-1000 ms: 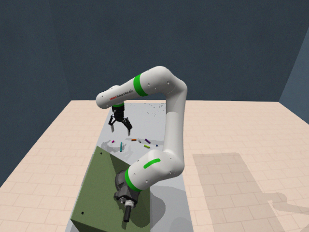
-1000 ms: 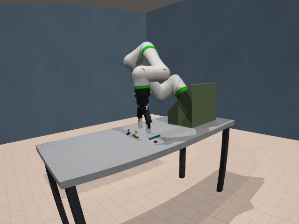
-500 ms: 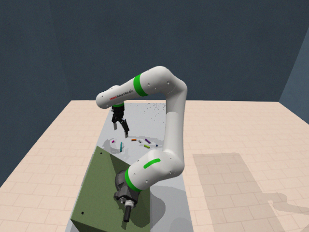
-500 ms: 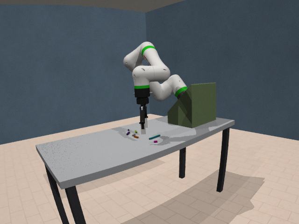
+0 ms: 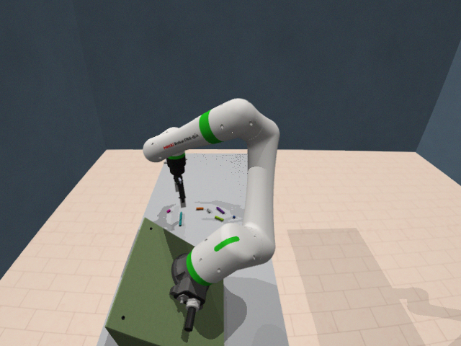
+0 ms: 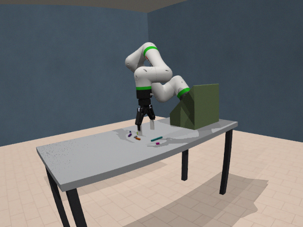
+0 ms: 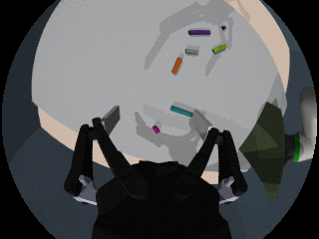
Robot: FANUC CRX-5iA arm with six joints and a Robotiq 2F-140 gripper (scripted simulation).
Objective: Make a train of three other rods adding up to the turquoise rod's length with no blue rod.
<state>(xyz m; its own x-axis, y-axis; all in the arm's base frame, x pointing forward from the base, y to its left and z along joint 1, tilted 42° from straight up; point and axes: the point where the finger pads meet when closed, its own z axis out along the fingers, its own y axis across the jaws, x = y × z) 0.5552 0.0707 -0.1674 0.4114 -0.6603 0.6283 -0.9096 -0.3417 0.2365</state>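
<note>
The magenta rod lies 3 cm behind my hand, 7 cm to the left of it and 7 cm below it. Round my hand: orange rod: 10 cm to the right, 7 cm below; grey rod: 1 cm behind, 16 cm to the right, 7 cm below; turquoise rod: 9 cm behind, 1 cm to the right, 7 cm below.
</note>
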